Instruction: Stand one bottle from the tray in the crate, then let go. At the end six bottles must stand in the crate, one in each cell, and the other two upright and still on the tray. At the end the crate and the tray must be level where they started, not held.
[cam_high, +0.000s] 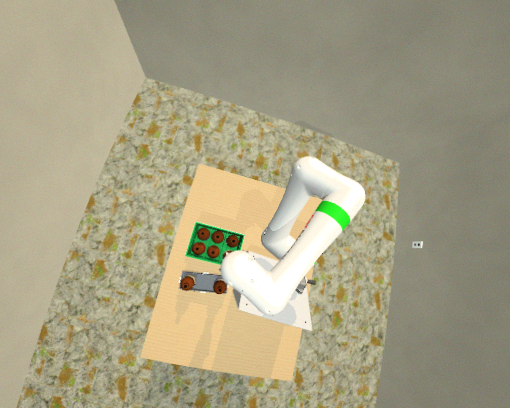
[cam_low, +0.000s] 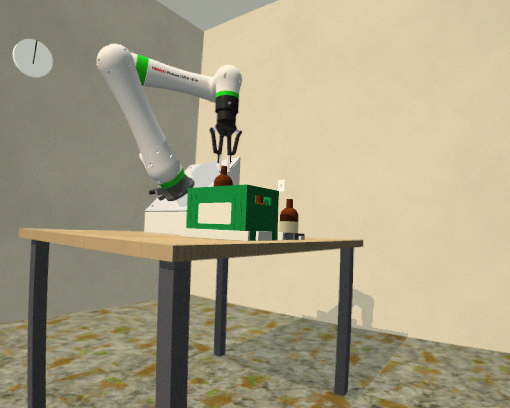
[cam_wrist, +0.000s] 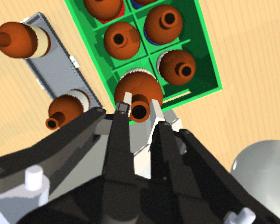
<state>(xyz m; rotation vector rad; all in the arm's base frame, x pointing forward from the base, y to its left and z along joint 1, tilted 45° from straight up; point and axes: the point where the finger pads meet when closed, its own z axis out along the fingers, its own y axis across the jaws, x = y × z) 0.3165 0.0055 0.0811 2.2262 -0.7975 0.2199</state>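
My hand is 90 mm above the brown bottle. Also, from my hand: grey tray 90 mm ahead, 190 mm to the left, 270 mm below; green crate 90 mm ahead, 40 mm to the right, 200 mm below.
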